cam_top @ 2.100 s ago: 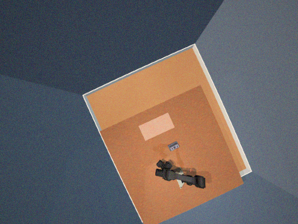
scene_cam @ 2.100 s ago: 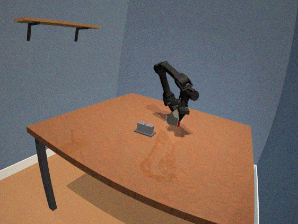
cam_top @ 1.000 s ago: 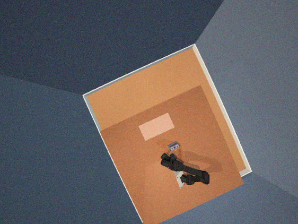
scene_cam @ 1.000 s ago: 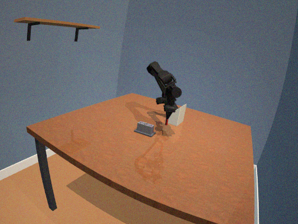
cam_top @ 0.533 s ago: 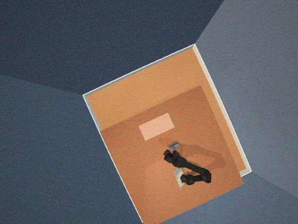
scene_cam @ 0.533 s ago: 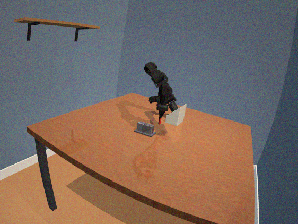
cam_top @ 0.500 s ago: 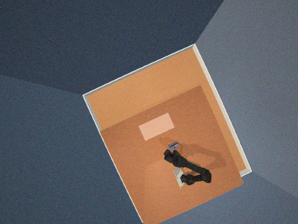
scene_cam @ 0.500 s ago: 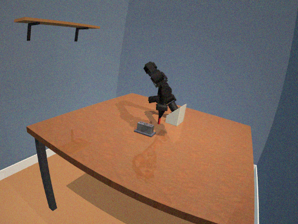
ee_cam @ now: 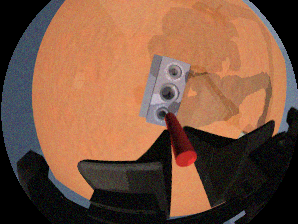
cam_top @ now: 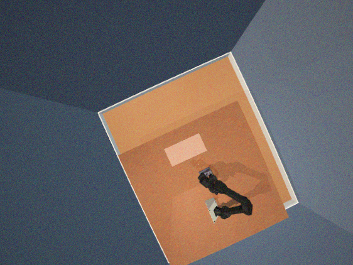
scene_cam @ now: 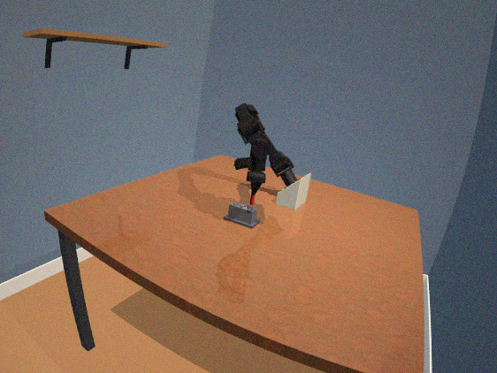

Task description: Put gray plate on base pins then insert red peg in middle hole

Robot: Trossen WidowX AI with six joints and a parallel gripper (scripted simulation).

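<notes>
Now: gripper tip 70 mm above the gray plate, 30 mm to the left of it and 10 mm short of it. The rest, counted from my gripper tip: red peg (right at my gripper tip); gray base (100 mm below, 30 mm to the right, 10 mm ahead).
</notes>
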